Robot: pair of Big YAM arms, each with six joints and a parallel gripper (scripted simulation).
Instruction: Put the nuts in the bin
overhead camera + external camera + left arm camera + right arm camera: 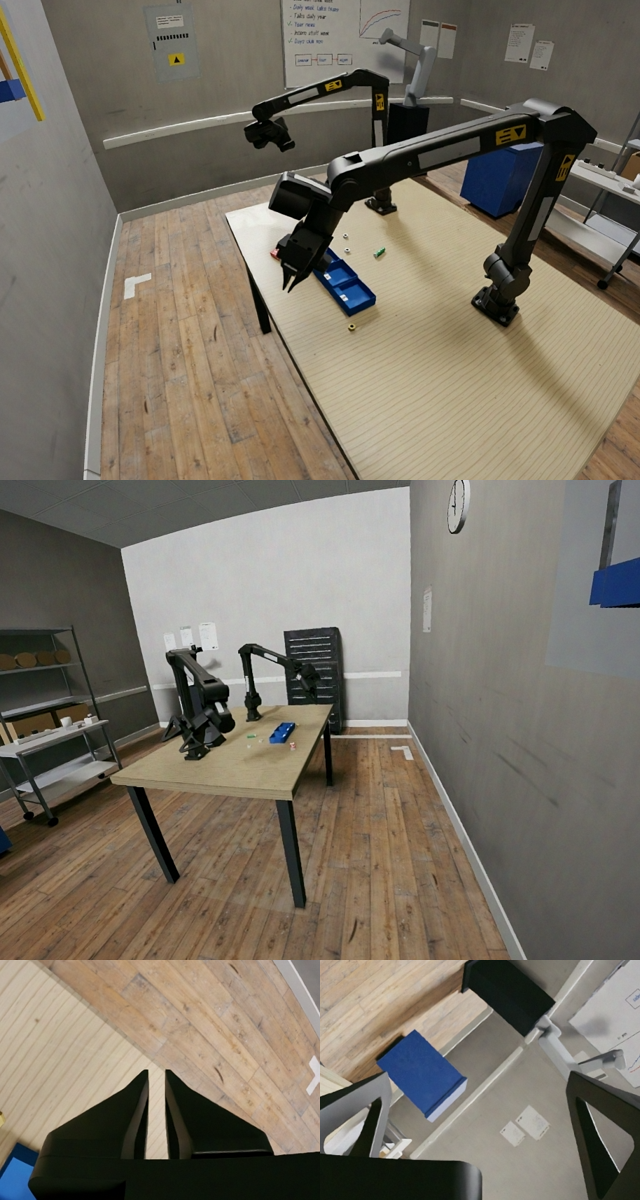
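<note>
My left gripper is now 180 mm past the blue bin strip, 130 mm to the left of it and 150 mm above it. Also, from my left hand: block (60 mm behind, 290 mm to the right, 160 mm below); green battery (360 mm behind, 190 mm to the right, 160 mm below); yellow nut (140 mm behind, 40 mm to the left, 170 mm below).
</note>
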